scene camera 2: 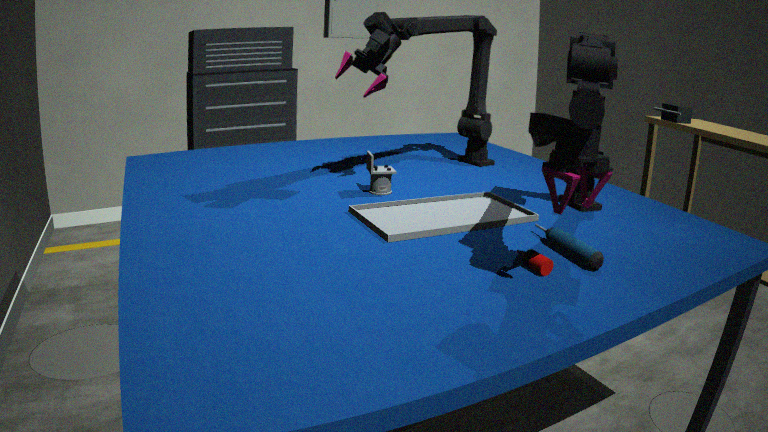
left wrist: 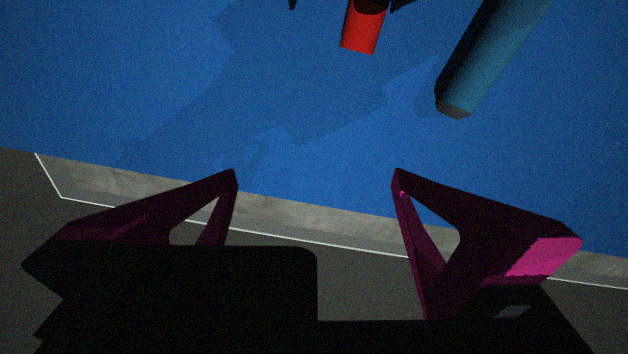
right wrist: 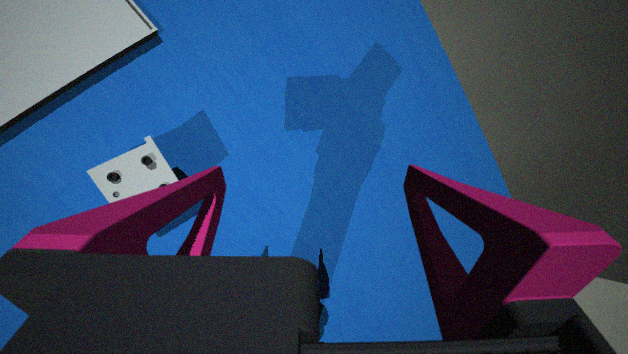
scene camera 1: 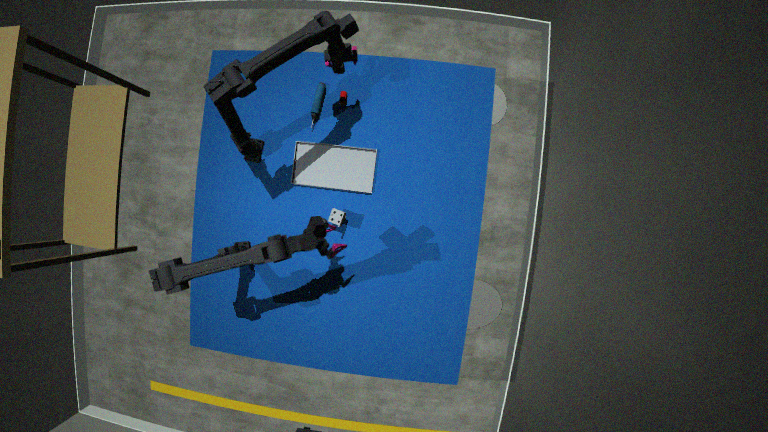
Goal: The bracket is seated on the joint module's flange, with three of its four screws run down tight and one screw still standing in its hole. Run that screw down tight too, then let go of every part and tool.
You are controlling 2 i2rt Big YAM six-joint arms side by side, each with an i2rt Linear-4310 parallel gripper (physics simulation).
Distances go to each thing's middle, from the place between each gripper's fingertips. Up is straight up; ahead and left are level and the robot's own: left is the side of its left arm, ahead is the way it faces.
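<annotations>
Bracket (right wrist: 134, 178): from my right hand, 21 cm below, 8 cm behind, 6 cm to the left. Blue screwdriver (scene camera 2: 585, 254): from my right hand, 61 cm to the left, 27 cm below, 26 cm behind. Shallow tray (scene camera 2: 404, 218): from my right hand, 31 cm to the left, 29 cm below, 14 cm behind. Going by their middles, of the things named here, bracket nearest to my right hand.
My left hand: 15 cm past the blue screwdriver, 15 cm to the left of it, 13 cm above it. Bracket: from my left hand, 69 cm to the right, 4 cm ahead, 7 cm below. Shallow tray: from my left hand, 45 cm to the right, 2 cm behind, 15 cm below.
</annotations>
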